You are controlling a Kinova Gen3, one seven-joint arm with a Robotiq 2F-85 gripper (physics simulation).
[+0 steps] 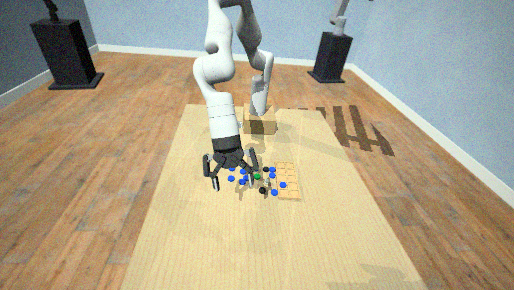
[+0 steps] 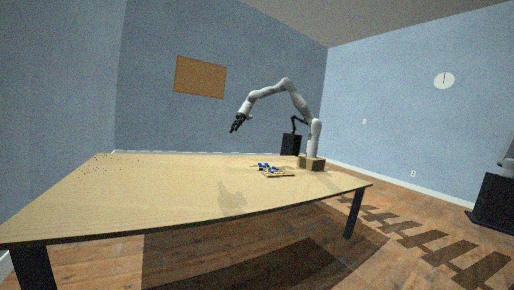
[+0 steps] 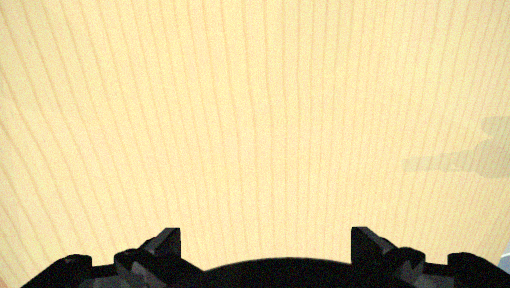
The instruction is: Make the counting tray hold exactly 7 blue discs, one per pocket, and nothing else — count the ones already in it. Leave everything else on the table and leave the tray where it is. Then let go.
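Observation:
The wooden counting tray (image 1: 289, 199) (image 2: 280, 175) lies on the table, with a grid of pockets. One blue disc (image 1: 283, 185) shows in a pocket in its near left part. More blue discs lie outside it: one (image 1: 274, 192) by its near left corner, two (image 1: 272, 170) (image 1: 272, 175) by its left edge, and several (image 1: 231, 178) (image 1: 242, 182) farther left, partly behind the fingers. A green disc (image 1: 257, 176) and two black discs (image 1: 266, 169) (image 1: 263, 190) lie between. My gripper (image 1: 233, 186) (image 2: 233, 131) (image 3: 265, 246) is open and empty, high above the table.
A small pale cube (image 1: 267, 182) lies left of the tray among the discs. The arm's wooden base block (image 1: 260, 126) (image 2: 311, 163) stands behind the tray on the table (image 1: 260, 250) (image 2: 150, 200). Shadows of the arm fall on the table top.

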